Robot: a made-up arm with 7 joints.
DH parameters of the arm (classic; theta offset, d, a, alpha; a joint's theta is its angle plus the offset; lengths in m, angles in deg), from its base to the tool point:
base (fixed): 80.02 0 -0.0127 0
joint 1: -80.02 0.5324 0.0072 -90
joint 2: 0 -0.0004 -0.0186 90
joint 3: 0 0.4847 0.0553 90
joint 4: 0 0.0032 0.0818 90
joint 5: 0 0.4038 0.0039 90
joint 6: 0 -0.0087 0.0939 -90
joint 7: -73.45 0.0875 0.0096 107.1
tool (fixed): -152.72 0.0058 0 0
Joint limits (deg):
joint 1: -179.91..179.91
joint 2: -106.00..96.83
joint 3: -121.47..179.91
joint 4: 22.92..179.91
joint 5: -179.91..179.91
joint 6: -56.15..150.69
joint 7: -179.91..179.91
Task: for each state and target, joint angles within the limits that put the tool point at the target. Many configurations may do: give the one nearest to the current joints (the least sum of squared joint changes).
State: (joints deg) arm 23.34 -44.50 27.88 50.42 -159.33 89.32 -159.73
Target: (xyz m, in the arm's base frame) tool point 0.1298 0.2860 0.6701
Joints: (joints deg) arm 24.31 -21.48 35.68 22.92 -162.69 59.56 -161.19
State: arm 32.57 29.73 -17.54 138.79 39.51 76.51 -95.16
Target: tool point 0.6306 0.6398 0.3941
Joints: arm 48.29 70.78 -8.22 126.14 40.15 76.50 -95.27
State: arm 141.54 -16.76 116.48 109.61 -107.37 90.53 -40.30
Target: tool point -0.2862 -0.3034 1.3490
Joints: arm 133.29 1.90 108.93 120.46 -106.27 106.61 -41.22
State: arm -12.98 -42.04 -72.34 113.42 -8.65 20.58 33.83
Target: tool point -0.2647 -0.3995 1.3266
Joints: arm -11.66 -30.87 -59.53 107.10 -10.59 20.00 33.35
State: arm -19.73 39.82 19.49 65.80 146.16 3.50 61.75
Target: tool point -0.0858 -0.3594 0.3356
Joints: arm -66.26 57.53 -22.79 43.29 140.25 0.11 62.07
